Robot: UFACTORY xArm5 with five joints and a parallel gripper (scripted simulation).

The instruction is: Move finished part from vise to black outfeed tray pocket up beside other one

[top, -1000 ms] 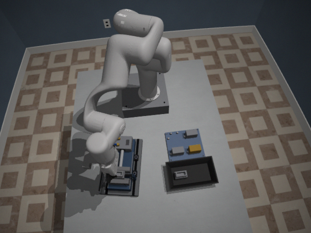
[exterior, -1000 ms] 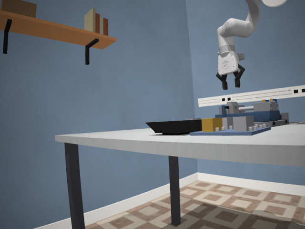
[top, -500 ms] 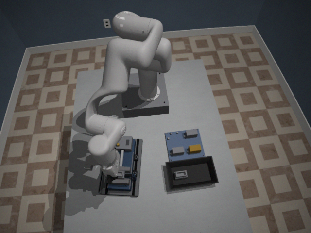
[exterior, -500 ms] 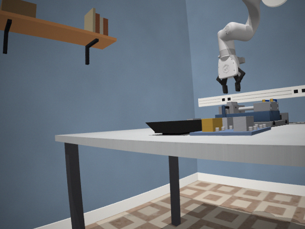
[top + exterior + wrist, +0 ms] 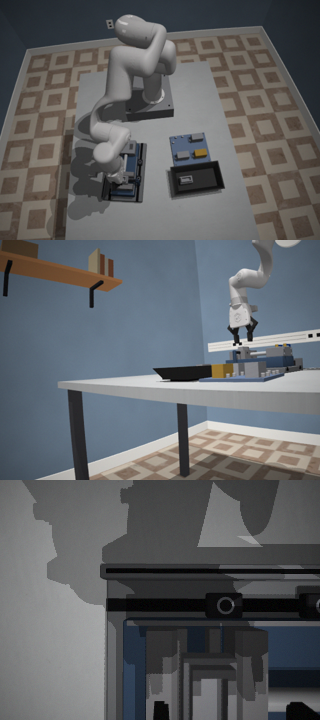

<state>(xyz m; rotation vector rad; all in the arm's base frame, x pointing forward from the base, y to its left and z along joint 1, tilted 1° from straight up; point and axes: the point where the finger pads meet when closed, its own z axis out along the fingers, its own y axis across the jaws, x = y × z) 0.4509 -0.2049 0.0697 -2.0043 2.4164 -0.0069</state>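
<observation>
My hand is 70 mm past the blue vise, 20 mm to the right of it and 110 mm above it. Also, from my hand: plain grey block 100 mm behind, 310 mm to the left, 120 mm below; then yellow block 90 mm behind, 400 mm to the left, 120 mm below; then blue fixture plate 130 mm behind, 350 mm to the left, 150 mm below.
</observation>
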